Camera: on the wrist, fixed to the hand. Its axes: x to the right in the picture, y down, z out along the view.
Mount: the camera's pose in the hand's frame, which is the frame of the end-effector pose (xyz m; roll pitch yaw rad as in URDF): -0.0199 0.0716 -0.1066 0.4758 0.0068 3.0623
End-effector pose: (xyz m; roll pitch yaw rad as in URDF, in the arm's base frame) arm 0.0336 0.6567 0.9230 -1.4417 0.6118 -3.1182
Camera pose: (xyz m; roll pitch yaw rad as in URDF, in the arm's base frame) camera 0.0963 0.7547 0.8651 1.9199 -0.5323 0.0194
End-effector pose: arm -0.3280 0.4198 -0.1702 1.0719 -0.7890 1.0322
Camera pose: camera -0.4493 0.4661 -0.1760 -0.6359 0.7217 -2.1679
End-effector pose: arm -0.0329 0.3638 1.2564 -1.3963 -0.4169 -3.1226
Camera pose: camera -0.0525 0.4560 1.1669 1.8688 0.4962 0.0110
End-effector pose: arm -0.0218 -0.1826 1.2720 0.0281 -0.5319 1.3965
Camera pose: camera -0.0890 -0.1343 1.1718 0.4010 0.5346 -1.8375
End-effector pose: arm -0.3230 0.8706 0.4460 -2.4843 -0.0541 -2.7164
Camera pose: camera -0.3531 0.9907 0.4855 2.9654 0.0970 0.4924
